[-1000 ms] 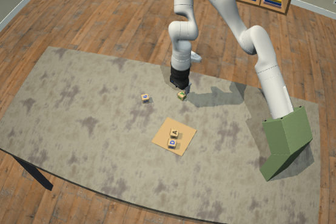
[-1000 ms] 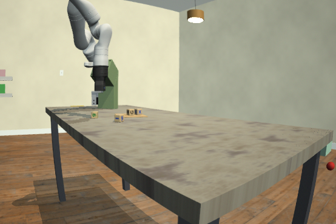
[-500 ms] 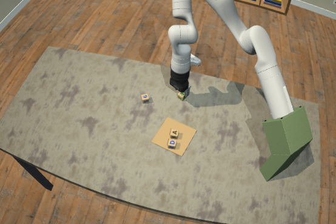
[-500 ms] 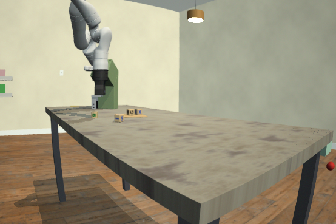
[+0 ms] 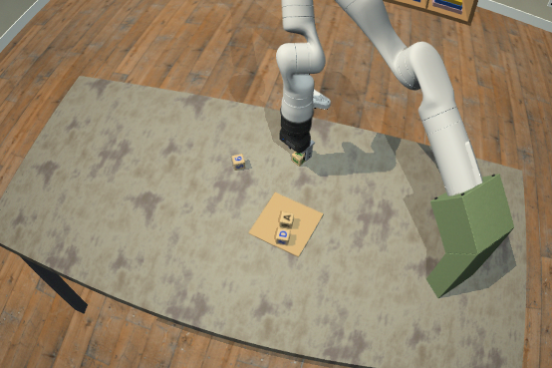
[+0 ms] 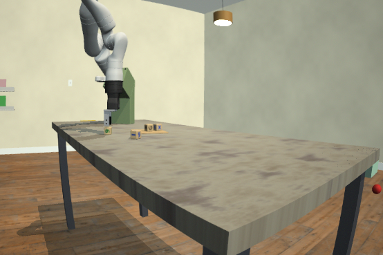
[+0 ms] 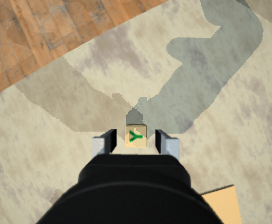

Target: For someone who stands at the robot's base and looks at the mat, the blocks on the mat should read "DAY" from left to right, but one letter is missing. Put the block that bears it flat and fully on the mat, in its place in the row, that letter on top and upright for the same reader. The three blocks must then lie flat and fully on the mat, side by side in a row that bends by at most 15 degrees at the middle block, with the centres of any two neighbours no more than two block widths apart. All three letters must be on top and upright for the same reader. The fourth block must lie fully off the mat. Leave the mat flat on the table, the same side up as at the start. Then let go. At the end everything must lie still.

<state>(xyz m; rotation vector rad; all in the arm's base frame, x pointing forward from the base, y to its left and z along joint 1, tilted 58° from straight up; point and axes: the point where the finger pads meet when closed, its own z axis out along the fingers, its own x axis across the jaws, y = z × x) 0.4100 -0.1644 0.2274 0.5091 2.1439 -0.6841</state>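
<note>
My hand is 4 cm above the Y block. Also, from my hand: 6 block (16 cm ahead, 2 cm to the left, 4 cm below); D block (5 cm ahead, 25 cm to the left, 4 cm below).
</note>
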